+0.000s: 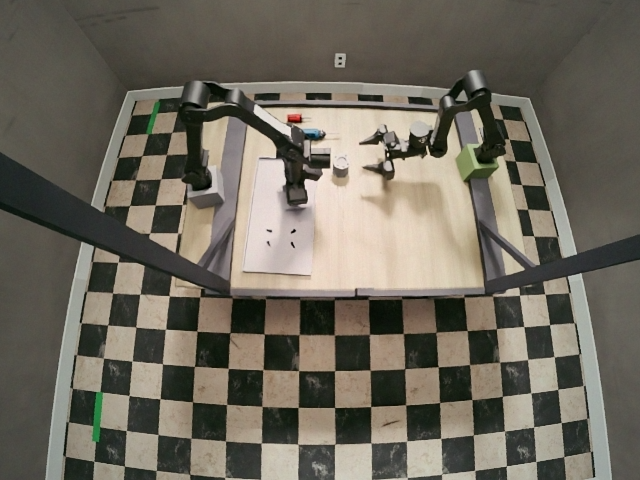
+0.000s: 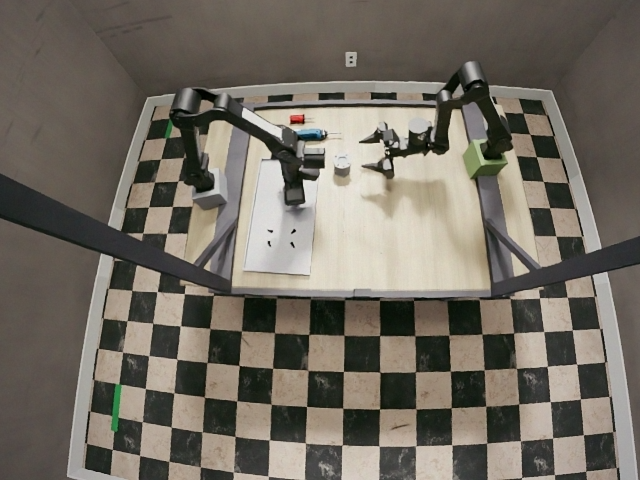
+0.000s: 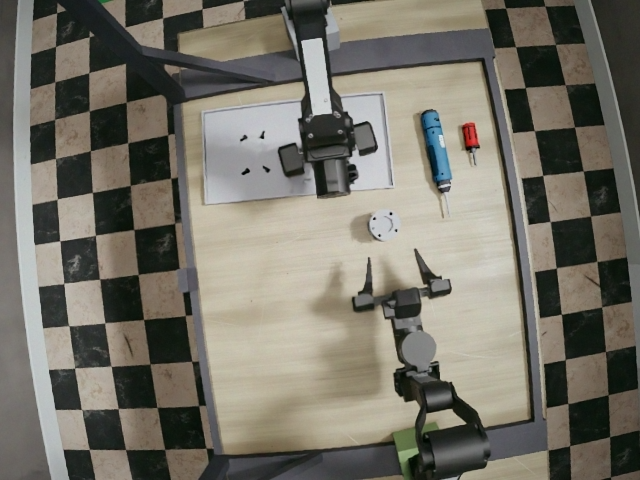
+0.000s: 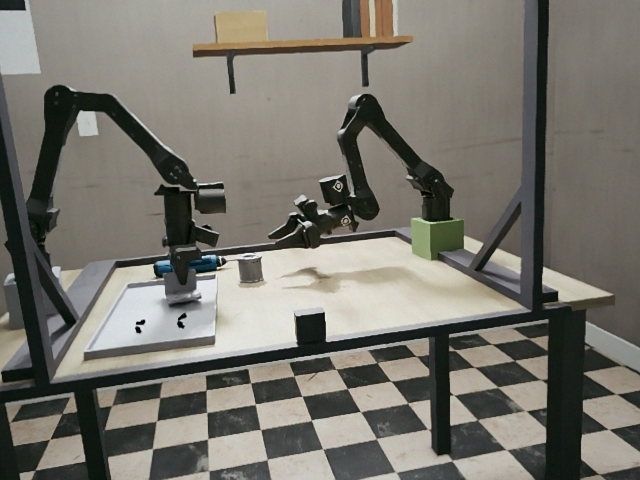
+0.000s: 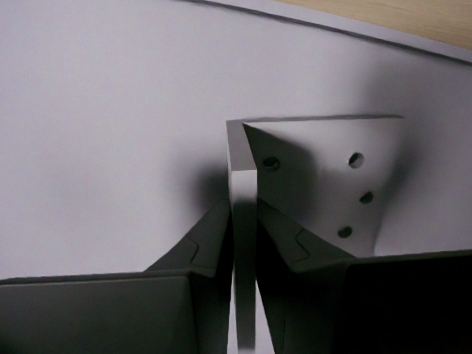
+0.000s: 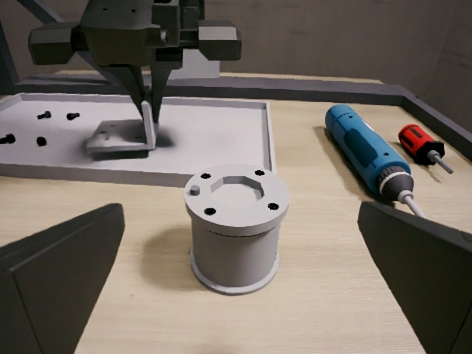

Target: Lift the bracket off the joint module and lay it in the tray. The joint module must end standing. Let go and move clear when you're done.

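The joint module (image 1: 340, 165) (image 2: 341, 164) (image 3: 384, 225) (image 4: 250, 268) (image 6: 235, 255) is a light grey cylinder standing upright on the table, its top bare. The L-shaped grey bracket (image 4: 183, 298) (image 5: 310, 135) (image 6: 120, 132) is inside the outline of the shallow grey tray (image 1: 258, 217) (image 3: 222, 180) (image 5: 100, 75), its holed plate flat and low over the tray floor; whether it touches is unclear. My left gripper (image 5: 238, 209) (image 6: 151, 122) is shut on the bracket's upright plate. My right gripper (image 1: 362, 155) (image 2: 361, 153) (image 3: 391, 254) (image 4: 270, 240) is open and empty, its fingertips short of the joint module.
Several black screws (image 1: 280, 237) (image 3: 254, 152) lie in the tray. A blue electric screwdriver (image 3: 437, 149) (image 6: 370, 150) and a red screwdriver (image 3: 470, 136) (image 6: 419, 142) lie on the table beyond the tray's end. Frame posts stand at the table's edges.
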